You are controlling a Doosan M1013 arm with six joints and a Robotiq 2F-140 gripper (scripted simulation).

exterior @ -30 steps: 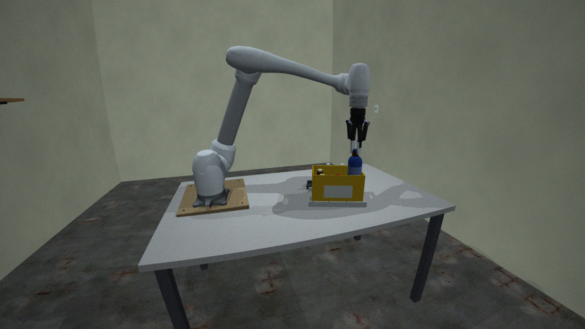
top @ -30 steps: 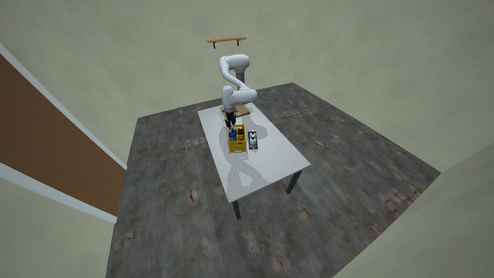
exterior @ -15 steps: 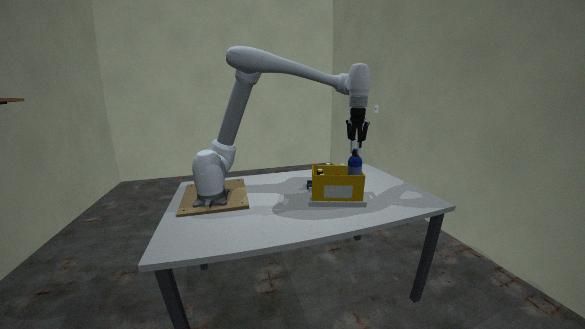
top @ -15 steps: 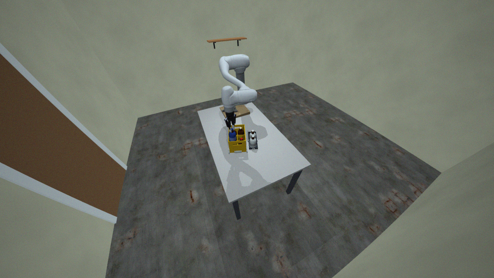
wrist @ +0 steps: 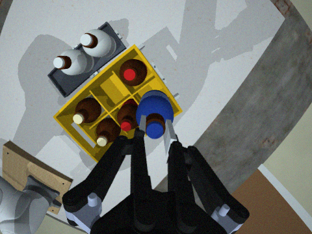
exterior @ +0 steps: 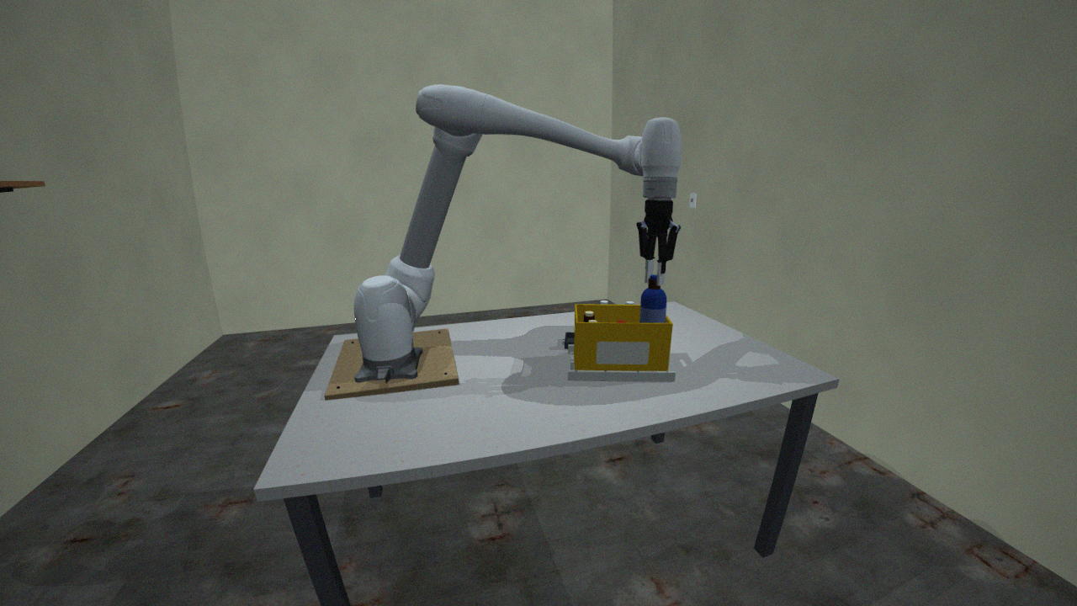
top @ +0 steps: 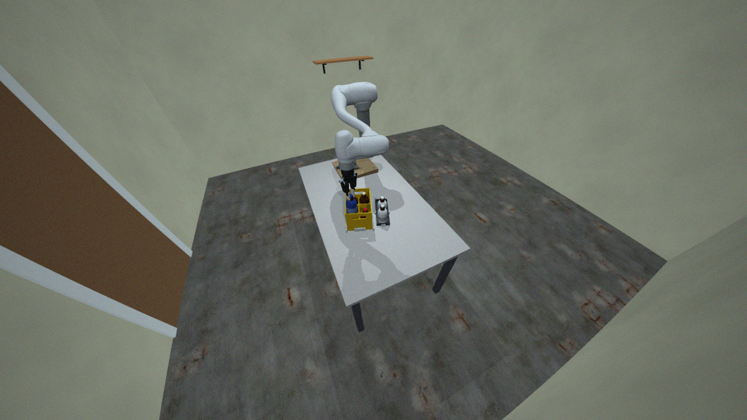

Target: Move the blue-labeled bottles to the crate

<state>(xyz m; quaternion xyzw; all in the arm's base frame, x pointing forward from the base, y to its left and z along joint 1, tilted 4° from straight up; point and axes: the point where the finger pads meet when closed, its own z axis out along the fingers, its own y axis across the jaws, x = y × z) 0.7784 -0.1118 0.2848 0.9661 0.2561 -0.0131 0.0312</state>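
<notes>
Now: the blue-labeled bottle 90 mm below my hand. From my hand the other things lie so: yellow crate (80 mm behind, 60 mm to the left, 230 mm below).
</notes>
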